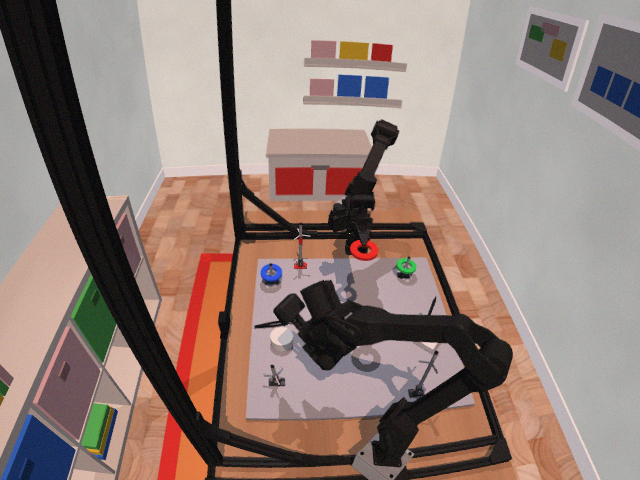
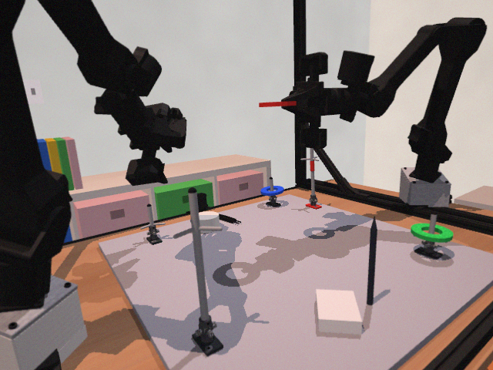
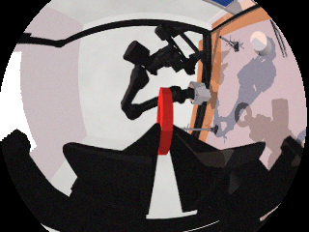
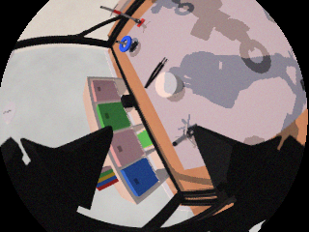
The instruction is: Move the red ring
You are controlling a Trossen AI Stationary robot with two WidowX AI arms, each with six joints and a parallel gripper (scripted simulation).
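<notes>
Right now my right hand is 160 mm short of the red ring, 190 mm to the right of it and 100 mm below it. From my right hand the other things lie so: black pen 390 mm ahead, 170 mm to the left, 100 mm below; white block 380 mm ahead, 110 mm to the left, 190 mm below.
Now: left hand 50 mm to the left of the red ring. Round my left hand: black pen (230 mm ahead, 60 mm to the right, 200 mm below); white block (220 mm ahead, 120 mm to the right, 290 mm below).
</notes>
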